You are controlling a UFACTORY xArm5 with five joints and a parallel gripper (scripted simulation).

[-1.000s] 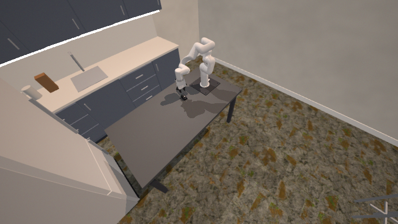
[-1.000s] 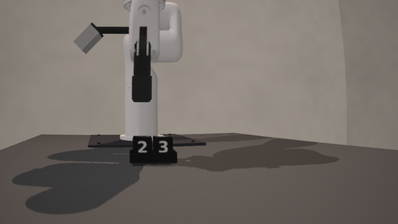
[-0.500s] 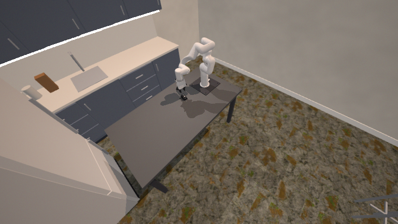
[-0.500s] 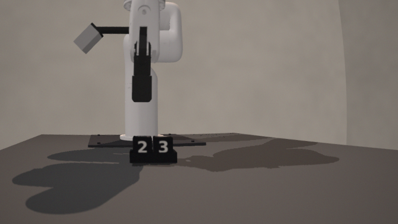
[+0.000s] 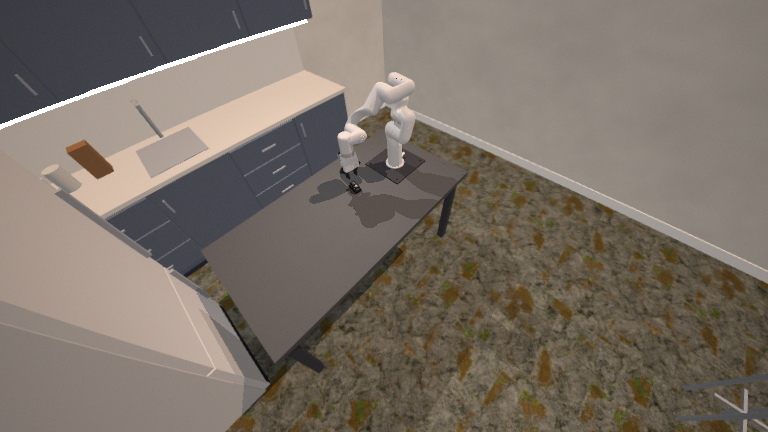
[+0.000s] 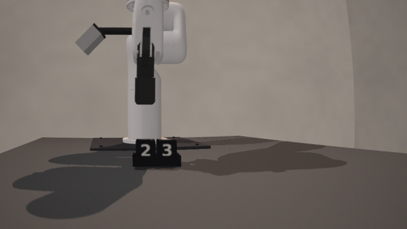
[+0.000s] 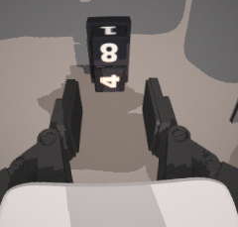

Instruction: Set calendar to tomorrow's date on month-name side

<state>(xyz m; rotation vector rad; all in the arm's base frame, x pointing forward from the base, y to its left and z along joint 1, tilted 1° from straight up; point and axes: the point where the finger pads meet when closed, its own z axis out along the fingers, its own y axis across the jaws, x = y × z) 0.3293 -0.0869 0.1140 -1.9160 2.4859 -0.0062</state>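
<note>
My gripper is now 1 cm short of the black calendar tray, 2 cm to the right of it and 11 cm above it.
</note>
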